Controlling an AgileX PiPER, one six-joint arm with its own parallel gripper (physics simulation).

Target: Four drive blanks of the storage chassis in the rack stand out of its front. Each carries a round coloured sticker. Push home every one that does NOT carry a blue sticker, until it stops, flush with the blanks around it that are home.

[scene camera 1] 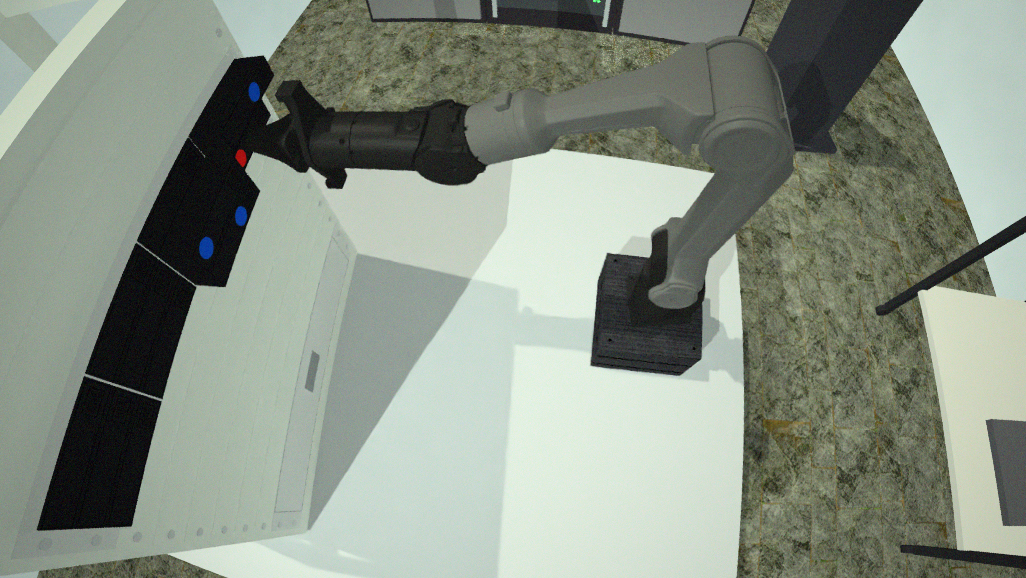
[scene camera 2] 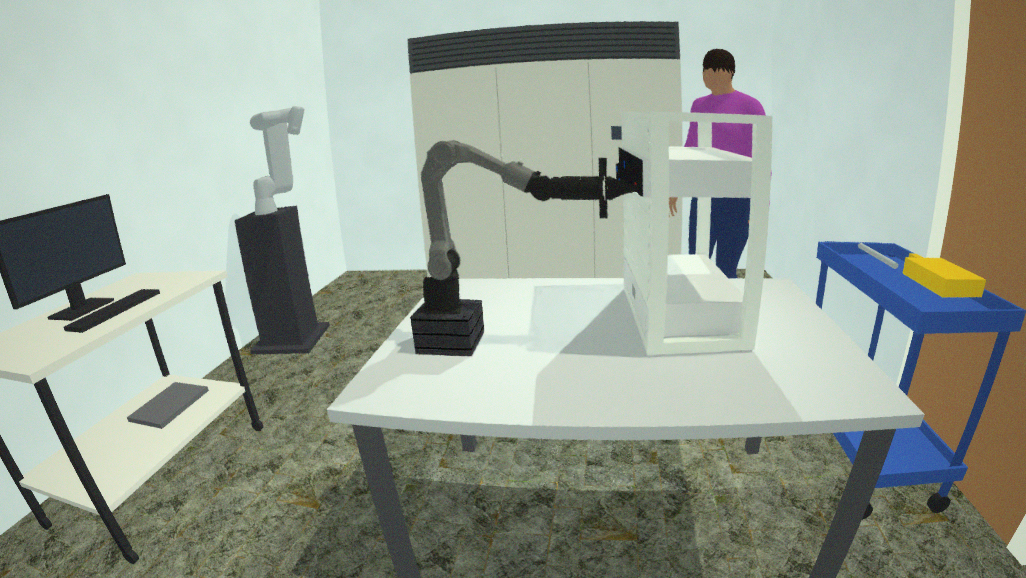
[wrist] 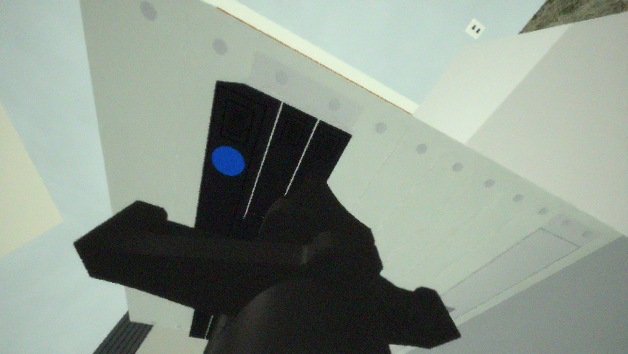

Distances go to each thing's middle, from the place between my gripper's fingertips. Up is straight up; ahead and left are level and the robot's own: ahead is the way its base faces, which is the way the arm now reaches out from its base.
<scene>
Right now my hand is 17 cm short of the white rack (scene camera 2: 670, 295), 16 cm to the right of it and 11 cm above it.
</scene>
